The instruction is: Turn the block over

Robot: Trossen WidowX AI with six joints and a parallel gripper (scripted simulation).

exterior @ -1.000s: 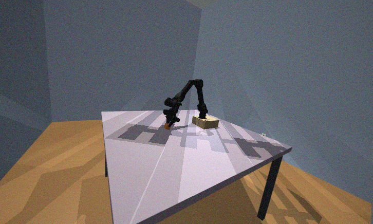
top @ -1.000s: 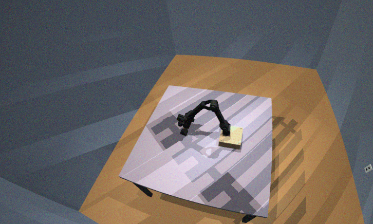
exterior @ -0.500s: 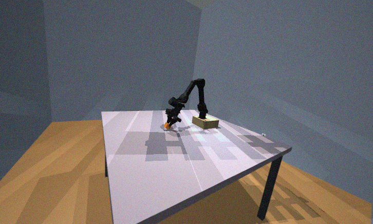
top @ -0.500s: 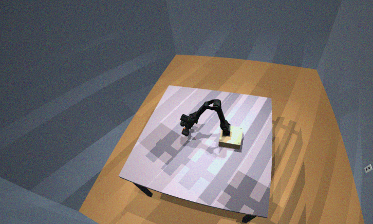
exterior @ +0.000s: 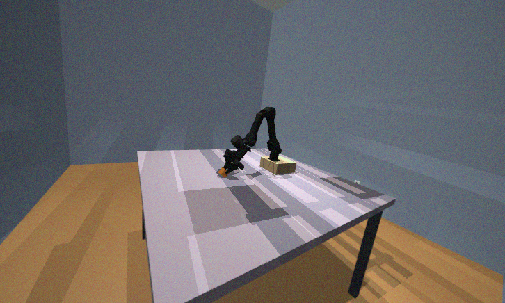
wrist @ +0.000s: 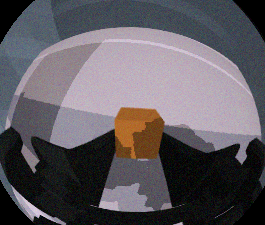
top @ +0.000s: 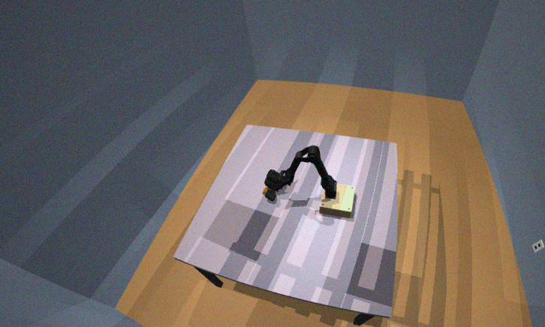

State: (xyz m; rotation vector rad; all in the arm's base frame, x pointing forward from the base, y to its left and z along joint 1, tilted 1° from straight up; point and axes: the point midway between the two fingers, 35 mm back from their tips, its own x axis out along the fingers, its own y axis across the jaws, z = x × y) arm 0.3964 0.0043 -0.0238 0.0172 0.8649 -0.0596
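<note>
My gripper tip is now 1 cm above the small orange block.
</note>
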